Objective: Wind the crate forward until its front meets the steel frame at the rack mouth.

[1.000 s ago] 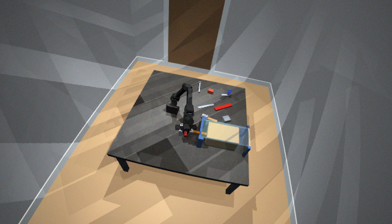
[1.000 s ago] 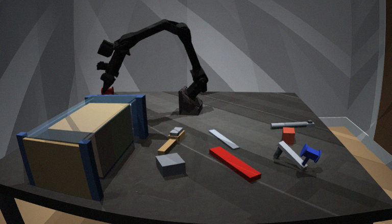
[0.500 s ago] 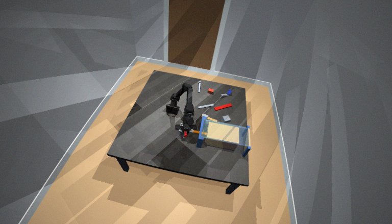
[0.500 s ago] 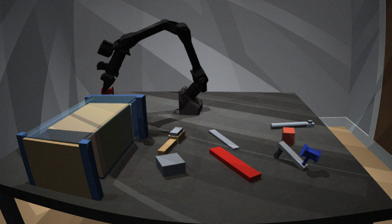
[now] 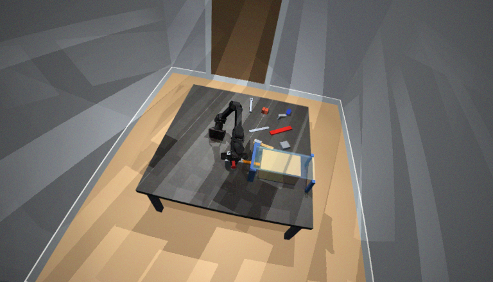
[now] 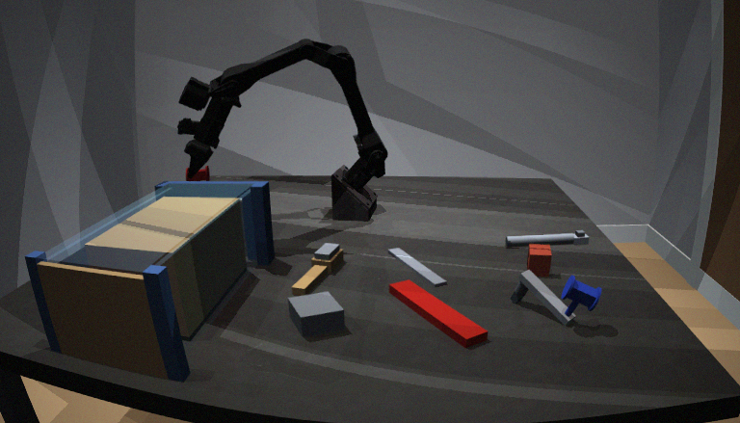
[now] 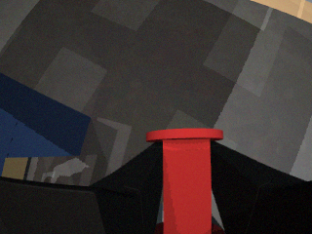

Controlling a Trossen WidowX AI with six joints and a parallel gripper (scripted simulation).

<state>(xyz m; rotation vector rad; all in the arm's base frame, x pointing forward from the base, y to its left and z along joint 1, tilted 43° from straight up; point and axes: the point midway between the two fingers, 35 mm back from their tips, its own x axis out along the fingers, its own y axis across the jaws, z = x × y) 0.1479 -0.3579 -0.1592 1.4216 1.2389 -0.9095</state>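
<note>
Now: the red spool-shaped grip 20 mm to the left of my gripper tip and 10 mm below it. From my gripper tip the other things lie so: grey winch 30 mm behind, 110 mm to the left, 110 mm below; clear-panelled cubby 380 mm ahead, 70 mm to the left, 30 mm below; wooden-handled tool 230 mm ahead, 330 mm to the left, 130 mm below.
</note>
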